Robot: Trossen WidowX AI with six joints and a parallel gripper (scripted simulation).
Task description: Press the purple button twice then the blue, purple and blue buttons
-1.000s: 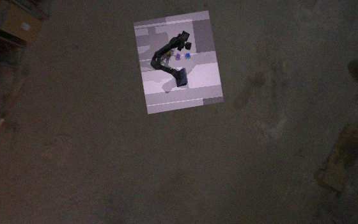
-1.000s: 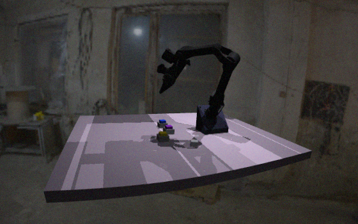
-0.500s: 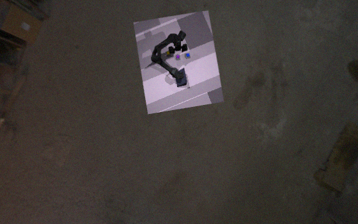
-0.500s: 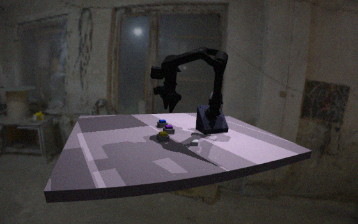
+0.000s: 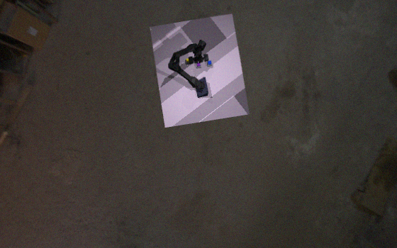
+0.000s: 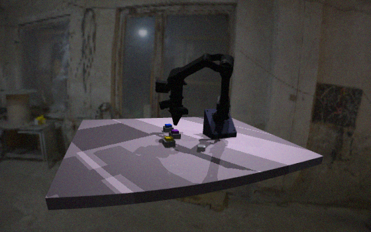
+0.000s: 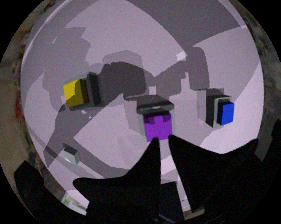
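Right now the purple button is 30 mm below my gripper tip. Round my gripper tip: blue button (120 mm to the right, 30 mm below); then white block (50 mm behind, 190 mm to the left, 60 mm below); then yellow button (60 mm ahead, 100 mm to the left, 30 mm below).
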